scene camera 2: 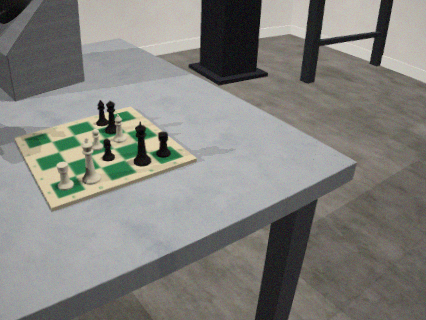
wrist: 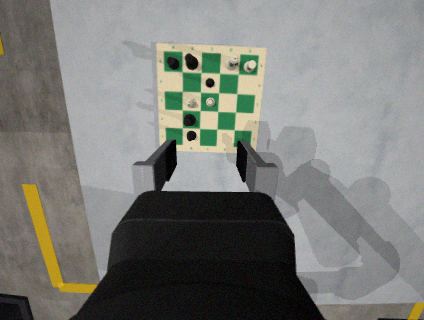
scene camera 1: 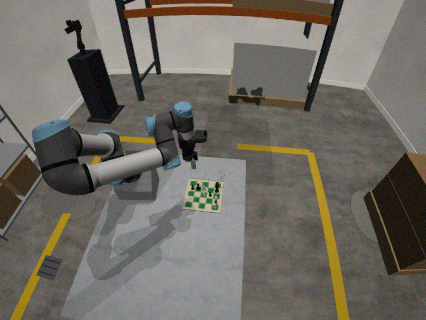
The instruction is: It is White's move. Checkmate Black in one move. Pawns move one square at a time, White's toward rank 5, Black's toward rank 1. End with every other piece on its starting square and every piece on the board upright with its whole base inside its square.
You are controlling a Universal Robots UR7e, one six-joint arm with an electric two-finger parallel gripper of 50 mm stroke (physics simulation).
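Places are measured from the arm's base along level axes (x left, y back, z up), in metres.
Where they show: gripper, fingertip midpoint: (wrist: 206, 152) (scene camera 1: 194, 164).
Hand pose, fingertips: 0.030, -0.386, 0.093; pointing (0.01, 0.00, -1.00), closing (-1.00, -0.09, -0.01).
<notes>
Things, the pixels of their centre, and the offset from my fingertips, as dx, dy, dz. Level surfaces: height alone.
- board, body centre: (scene camera 2: 98, 148) (wrist: 209, 102) (scene camera 1: 203, 195) +0.004, -0.034, -0.280
- black rook, body centre: (scene camera 2: 163, 144) (wrist: 172, 62) +0.084, -0.101, -0.260
- tall black king, body centre: (scene camera 2: 141, 142) (wrist: 190, 60) +0.048, -0.106, -0.245
- tall white piece, body centre: (scene camera 2: 88, 159) (wrist: 233, 60) -0.032, -0.115, -0.245
- white rook, body centre: (scene camera 2: 64, 175) (wrist: 250, 65) -0.068, -0.112, -0.260
- black pawn, body centre: (scene camera 2: 107, 148) (wrist: 209, 82) +0.008, -0.073, -0.261
- white pawn, body centre: (scene camera 2: 96, 138) (wrist: 210, 102) +0.002, -0.035, -0.261
- taller white piece, body centre: (scene camera 2: 118, 127) (wrist: 190, 103) +0.042, -0.028, -0.255
- grey table, its level: dz -0.283
The board (scene camera 1: 194, 204) (scene camera 2: 68, 144) (wrist: 226, 120) lies flat with upright pieces. In the wrist view's top row stand a black rook (scene camera 2: 163, 145) (wrist: 173, 63), tall black king (scene camera 2: 141, 147) (wrist: 191, 62), tall white piece (scene camera 2: 90, 165) (wrist: 232, 62) and white rook (scene camera 2: 64, 177) (wrist: 250, 65). A black pawn (scene camera 2: 107, 151) (wrist: 210, 82) stands one row below. A white pawn (scene camera 2: 96, 140) (wrist: 210, 102) and taller white piece (scene camera 2: 119, 131) (wrist: 192, 103) share the middle row. Two black pieces, one (scene camera 2: 110, 120) (wrist: 189, 120) behind the other (scene camera 2: 101, 115) (wrist: 191, 135), stand below. My gripper (scene camera 1: 193, 165) (wrist: 206, 152) is open, empty, above the board's low-rank edge.
The board lies on a grey table (scene camera 1: 165, 260) (scene camera 2: 200, 220) (wrist: 115, 150), near its edge. A grey block (scene camera 2: 45, 55) stands behind the board in scene camera 2. A black pedestal (scene camera 1: 95, 82) (scene camera 2: 230, 37) and a storage rack (scene camera 1: 131, 55) stand on the floor beyond the table.
</notes>
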